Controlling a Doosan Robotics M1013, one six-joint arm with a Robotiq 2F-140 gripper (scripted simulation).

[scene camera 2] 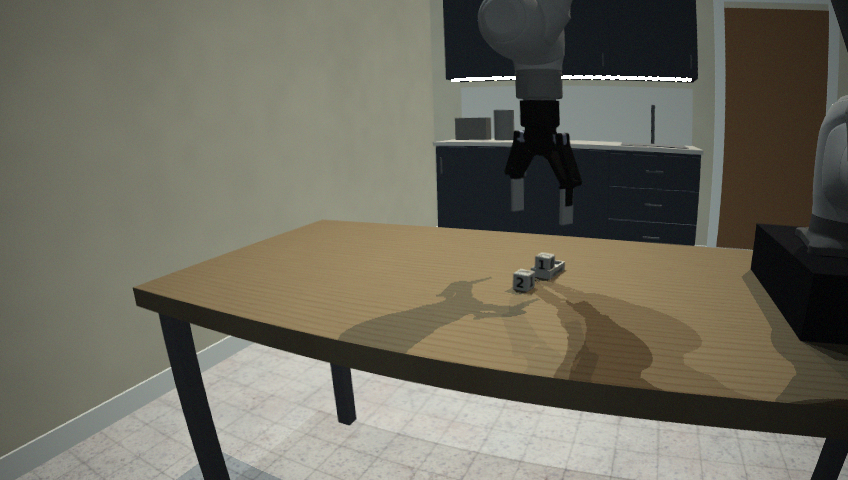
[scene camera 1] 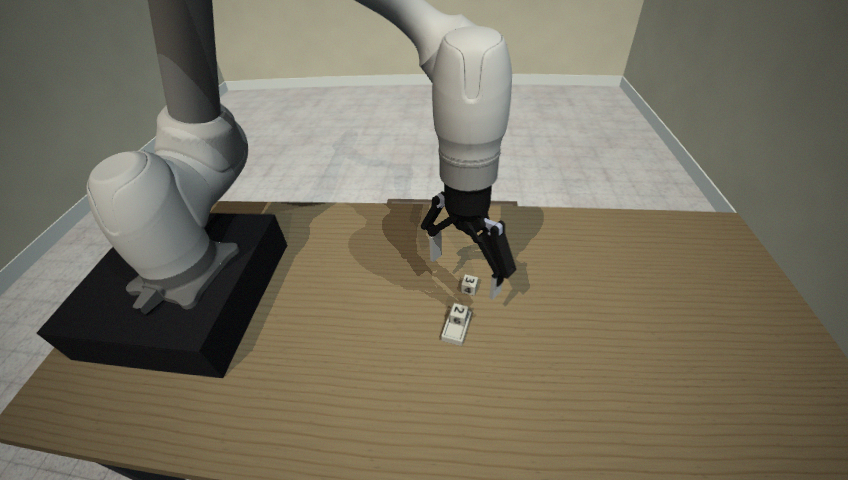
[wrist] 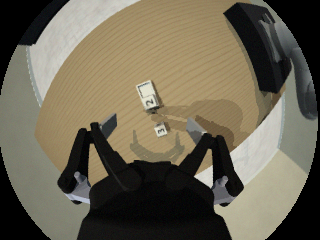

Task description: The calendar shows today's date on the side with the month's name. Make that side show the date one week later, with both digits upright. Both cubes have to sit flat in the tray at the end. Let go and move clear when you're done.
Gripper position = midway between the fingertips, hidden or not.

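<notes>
Scene camera 2 shows me my gripper (scene camera 2: pixel 540 216). I can see my gripper (scene camera 1: pixel 464 275) from scene camera 1 too, and the wrist view likewise has the gripper (wrist: pixel 151 121) in it.
</notes>
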